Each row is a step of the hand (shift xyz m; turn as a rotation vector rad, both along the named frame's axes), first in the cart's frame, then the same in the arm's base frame.
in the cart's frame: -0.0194 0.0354 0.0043 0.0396 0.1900 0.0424
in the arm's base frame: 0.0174 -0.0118 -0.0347 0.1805 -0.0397 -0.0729
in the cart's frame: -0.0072 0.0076 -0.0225 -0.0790 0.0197 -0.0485
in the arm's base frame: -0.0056 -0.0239 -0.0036 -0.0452 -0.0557 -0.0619
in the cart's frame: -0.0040 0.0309 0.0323 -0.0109 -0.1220 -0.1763
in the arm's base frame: 0.0317 0.0161 -0.0273 -0.1562 -0.1090 0.0991
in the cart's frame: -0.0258 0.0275 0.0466 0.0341 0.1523 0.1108
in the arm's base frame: 0.0215 0.0295 -0.0475 0.1710 0.0379 -0.0772
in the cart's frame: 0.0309 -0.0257 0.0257 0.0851 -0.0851 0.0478
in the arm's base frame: 0.0062 0.0355 0.0313 -0.0013 0.0829 0.0995
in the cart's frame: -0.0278 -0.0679 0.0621 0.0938 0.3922 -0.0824
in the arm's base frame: -0.0471 0.0836 -0.0061 0.3241 -0.2353 -0.0946
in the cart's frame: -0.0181 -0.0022 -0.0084 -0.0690 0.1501 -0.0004
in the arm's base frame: -0.0146 -0.0075 -0.0116 0.0752 -0.0665 -0.1312
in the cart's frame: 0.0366 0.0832 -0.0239 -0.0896 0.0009 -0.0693
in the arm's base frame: 0.0761 -0.0550 -0.0045 -0.0722 -0.0672 -0.0557
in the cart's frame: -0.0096 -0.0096 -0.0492 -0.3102 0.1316 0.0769
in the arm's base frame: -0.0287 -0.0410 0.0101 -0.0495 0.0006 -0.3421
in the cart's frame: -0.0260 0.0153 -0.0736 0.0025 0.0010 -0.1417
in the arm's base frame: -0.0269 -0.0743 -0.0092 -0.0439 -0.1287 0.0399
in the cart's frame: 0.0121 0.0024 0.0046 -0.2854 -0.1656 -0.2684
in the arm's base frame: 0.0101 0.0037 0.0076 -0.3737 -0.1863 -0.0810
